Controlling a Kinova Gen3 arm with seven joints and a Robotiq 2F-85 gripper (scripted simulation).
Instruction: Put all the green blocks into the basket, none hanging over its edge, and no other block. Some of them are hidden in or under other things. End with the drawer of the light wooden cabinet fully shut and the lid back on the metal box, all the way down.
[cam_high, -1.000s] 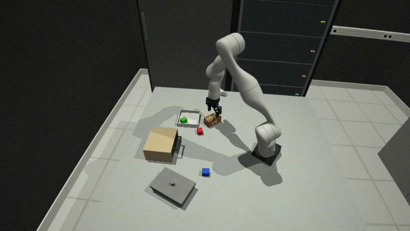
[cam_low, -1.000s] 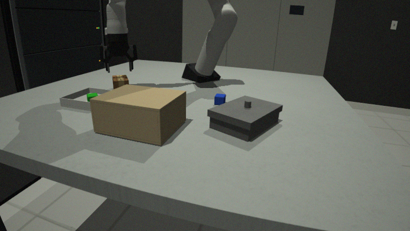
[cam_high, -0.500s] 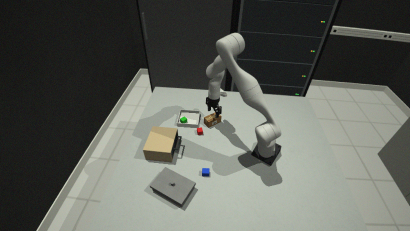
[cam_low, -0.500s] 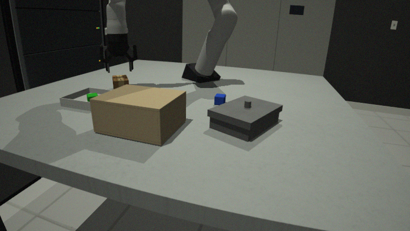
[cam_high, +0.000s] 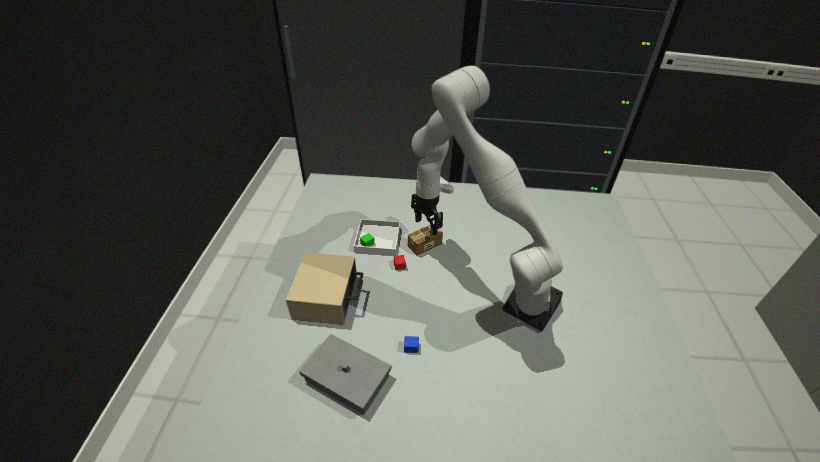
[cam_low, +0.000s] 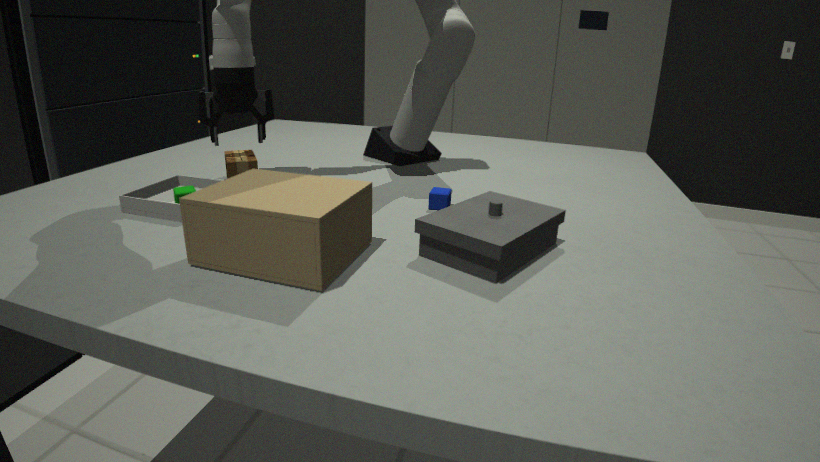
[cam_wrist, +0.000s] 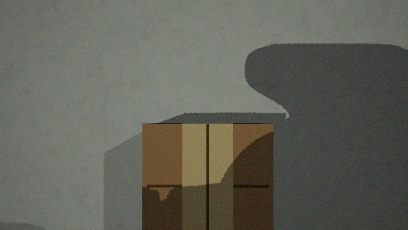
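My gripper is now 5 cm above the small cardboard box. Round my hand: basket: 17 cm ahead, 2 cm to the left, 7 cm below; then cabinet drawer: 22 cm ahead, 30 cm to the left, 5 cm below; then red block: 6 cm ahead, 12 cm to the left, 7 cm below.
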